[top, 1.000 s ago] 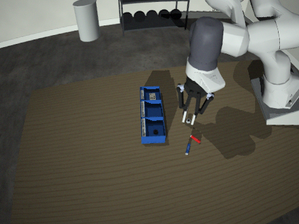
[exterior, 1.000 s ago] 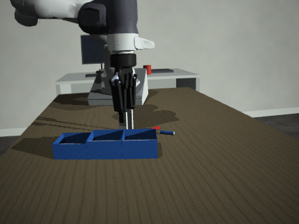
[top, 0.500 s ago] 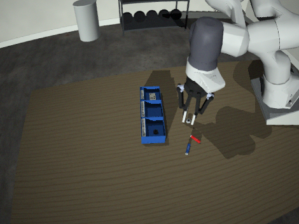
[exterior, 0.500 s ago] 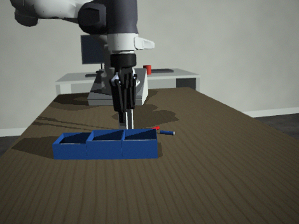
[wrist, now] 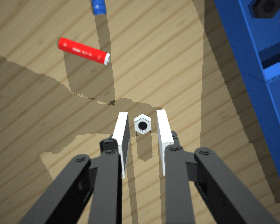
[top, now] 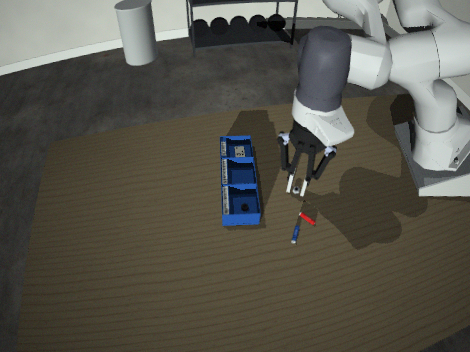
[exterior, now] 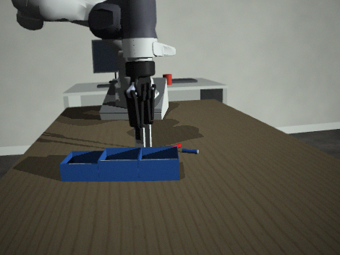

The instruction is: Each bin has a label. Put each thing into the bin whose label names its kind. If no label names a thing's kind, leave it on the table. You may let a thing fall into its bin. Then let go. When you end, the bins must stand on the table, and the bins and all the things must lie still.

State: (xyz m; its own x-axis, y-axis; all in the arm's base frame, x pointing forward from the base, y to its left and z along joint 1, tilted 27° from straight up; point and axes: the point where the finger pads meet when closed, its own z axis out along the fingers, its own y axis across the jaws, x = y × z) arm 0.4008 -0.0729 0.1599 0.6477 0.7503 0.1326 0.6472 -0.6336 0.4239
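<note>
My hand is 3 cm above the white nut. Also, from my hand: dark nut: 14 cm ahead, 3 cm below; then red marker: 2 cm ahead, 8 cm to the left, 3 cm below; then blue cylinder: 6 cm ahead, 11 cm to the left, 3 cm below.
</note>
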